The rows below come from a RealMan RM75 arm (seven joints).
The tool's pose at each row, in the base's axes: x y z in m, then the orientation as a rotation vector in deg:
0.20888, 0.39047, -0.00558, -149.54, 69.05, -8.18
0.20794, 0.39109, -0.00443, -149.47, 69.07, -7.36
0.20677, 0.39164, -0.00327, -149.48, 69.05, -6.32
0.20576, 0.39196, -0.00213, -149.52, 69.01, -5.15
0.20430, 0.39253, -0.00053, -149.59, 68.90, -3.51
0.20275, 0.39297, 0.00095, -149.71, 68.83, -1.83
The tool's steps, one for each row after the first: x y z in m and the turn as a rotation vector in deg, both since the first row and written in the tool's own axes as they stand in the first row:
-0.00111, -0.00001, -0.00117, -0.15, -0.54, 0.11
-0.00231, 0.00018, -0.00241, -0.41, -1.20, 0.19
-0.00323, 0.00041, -0.00364, -0.73, -1.94, 0.26
-0.00465, 0.00068, -0.00535, -1.19, -2.98, 0.32
-0.00602, 0.00114, -0.00700, -1.72, -4.01, 0.40

